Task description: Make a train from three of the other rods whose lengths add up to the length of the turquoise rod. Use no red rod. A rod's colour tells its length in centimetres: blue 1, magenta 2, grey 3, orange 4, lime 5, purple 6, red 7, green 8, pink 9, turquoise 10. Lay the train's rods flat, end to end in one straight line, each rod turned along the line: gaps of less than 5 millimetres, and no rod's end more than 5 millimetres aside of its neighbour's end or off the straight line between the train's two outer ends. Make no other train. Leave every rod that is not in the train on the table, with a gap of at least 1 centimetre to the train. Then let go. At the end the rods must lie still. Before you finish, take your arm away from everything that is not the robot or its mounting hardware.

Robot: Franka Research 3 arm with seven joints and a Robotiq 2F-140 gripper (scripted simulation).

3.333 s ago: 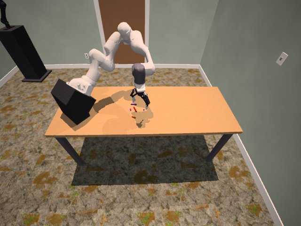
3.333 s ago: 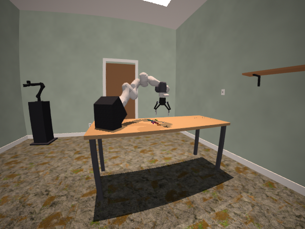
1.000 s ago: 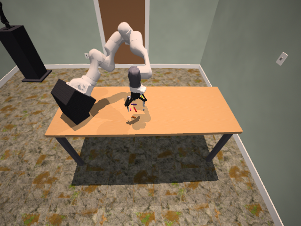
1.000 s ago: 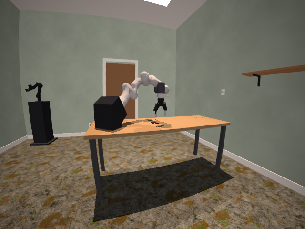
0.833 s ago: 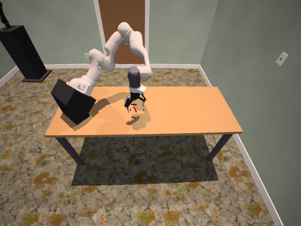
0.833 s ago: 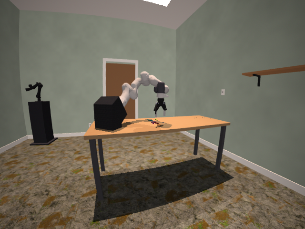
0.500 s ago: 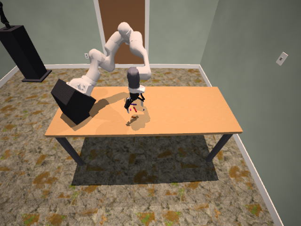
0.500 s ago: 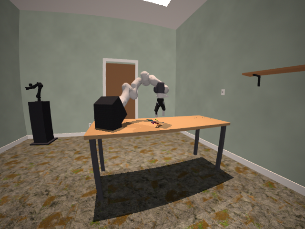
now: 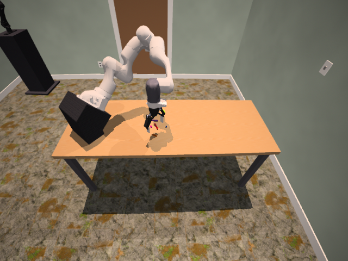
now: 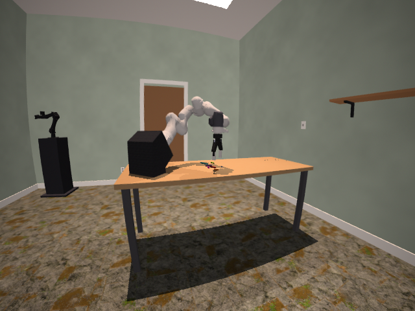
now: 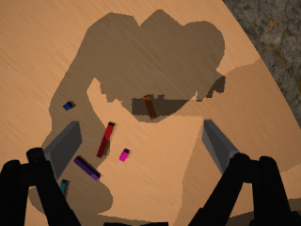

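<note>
Right now my hand is 10 cm above the orange rod, 1 cm to the left of it and 1 cm past it. From my hand the other things lie so: blue rod 10 cm to the left, 10 cm below, 8 cm ahead; then magenta rod 10 cm below, 9 cm to the left, 5 cm behind; then red rod 10 cm below, 9 cm to the left, 1 cm behind.
</note>
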